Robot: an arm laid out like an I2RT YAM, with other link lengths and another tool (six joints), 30 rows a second.
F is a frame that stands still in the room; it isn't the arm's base.
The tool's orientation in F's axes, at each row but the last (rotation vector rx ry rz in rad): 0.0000, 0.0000, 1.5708; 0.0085, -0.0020, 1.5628; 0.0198, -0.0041, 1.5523; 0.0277, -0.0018, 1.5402; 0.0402, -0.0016, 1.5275; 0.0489, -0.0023, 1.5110; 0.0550, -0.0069, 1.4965; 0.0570, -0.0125, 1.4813; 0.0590, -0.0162, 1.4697; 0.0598, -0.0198, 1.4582; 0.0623, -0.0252, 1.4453
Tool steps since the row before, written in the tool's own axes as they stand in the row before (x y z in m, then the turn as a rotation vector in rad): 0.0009, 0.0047, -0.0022, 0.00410, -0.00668, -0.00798; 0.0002, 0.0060, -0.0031, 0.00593, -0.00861, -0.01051; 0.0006, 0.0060, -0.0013, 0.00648, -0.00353, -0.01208; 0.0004, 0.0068, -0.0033, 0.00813, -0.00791, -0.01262; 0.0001, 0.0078, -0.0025, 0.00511, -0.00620, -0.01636; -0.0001, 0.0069, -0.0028, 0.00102, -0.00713, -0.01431; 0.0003, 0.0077, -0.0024, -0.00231, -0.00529, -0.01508; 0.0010, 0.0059, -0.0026, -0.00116, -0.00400, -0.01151; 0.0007, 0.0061, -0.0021, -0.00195, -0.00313, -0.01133; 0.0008, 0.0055, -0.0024, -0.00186, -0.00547, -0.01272; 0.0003, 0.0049, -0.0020, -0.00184, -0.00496, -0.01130
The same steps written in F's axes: -0.0047, 0.0009, -0.0022, 0.00668, 0.00410, -0.00798; -0.0060, 0.0003, -0.0031, 0.00861, 0.00593, -0.01051; -0.0060, 0.0007, -0.0012, 0.00353, 0.00660, -0.01202; -0.0068, 0.0007, -0.0032, 0.00795, 0.00813, -0.01260; -0.0078, 0.0005, -0.0023, 0.00602, 0.00528, -0.01637; -0.0070, 0.0004, -0.0026, 0.00676, 0.00108, -0.01448; -0.0077, 0.0010, -0.0021, 0.00466, -0.00207, -0.01532; -0.0059, 0.0016, -0.0024, 0.00357, -0.00098, -0.01167; -0.0060, 0.0014, -0.0019, 0.00263, -0.00169, -0.01150; -0.0054, 0.0015, -0.0022, 0.00493, -0.00178, -0.01295; -0.0049, 0.0010, -0.0018, 0.00446, -0.00178, -0.01152
